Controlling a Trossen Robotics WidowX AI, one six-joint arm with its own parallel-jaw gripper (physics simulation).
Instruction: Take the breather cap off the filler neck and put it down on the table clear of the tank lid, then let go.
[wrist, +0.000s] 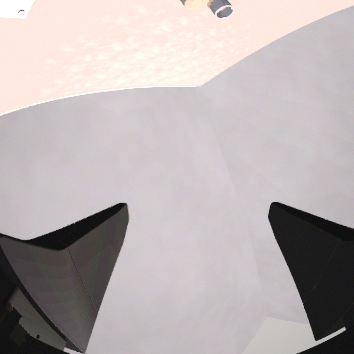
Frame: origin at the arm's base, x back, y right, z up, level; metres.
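Seen in the pictures: gripper, fingertip midpoint: (201, 211).
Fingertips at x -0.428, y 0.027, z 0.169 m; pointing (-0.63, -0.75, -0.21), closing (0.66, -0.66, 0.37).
Note:
Pixels of each thing's top centre, then the offset from my fingertips to it. "*": a spot on its surface instead.
- tan piece at its top centre: (195, 2) dx -0.025, dy -0.225, dz -0.302 m
- white plate-like part at a spot on its surface: (11, 7) * dx -0.105, dy +0.079, dz -0.320 m
My gripper (201, 211) is open in the lower part of the wrist view, its two black fingers wide apart with nothing between them. A small dark grey cylindrical piece with a pale ring-shaped end (221, 10) is cut by the top edge, right of centre. A tan piece (195, 4) shows beside it on the left, also cut off. Both are well away from the fingertips. I cannot tell whether either is the breather cap or the filler neck. The tank lid cannot be made out for certain.
A pale pink, mottled surface (125, 55) spans the top of the view and ends in a curved edge. A plain grey expanse (175, 150) lies behind the fingers. The corner of a white plate-like part (11, 7) with a small hole shows at the top left.

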